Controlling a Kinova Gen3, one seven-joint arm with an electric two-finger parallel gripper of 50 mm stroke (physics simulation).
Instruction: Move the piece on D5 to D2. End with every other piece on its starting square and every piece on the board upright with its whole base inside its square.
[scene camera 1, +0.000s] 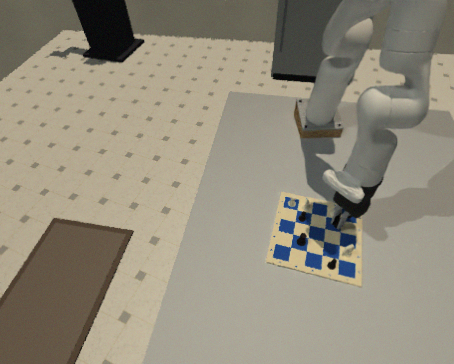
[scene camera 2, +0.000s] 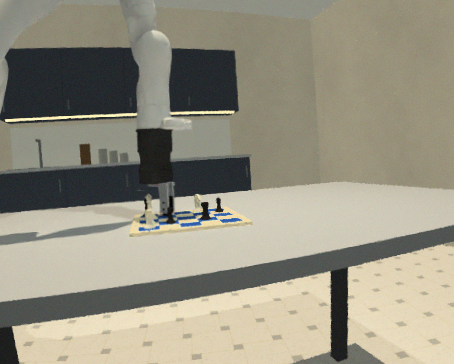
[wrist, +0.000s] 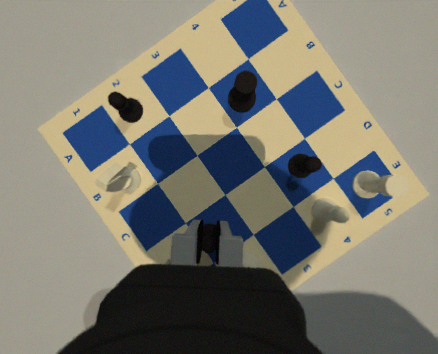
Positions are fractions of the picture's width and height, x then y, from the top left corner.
Note:
In view: my gripper (scene camera 2: 0.37, 0.58) and a chessboard (wrist: 0.46, 0.45).
My gripper also shows in scene camera 1 (scene camera 1: 0.74, 0.62) and in the wrist view (wrist: 0.48, 0.66).

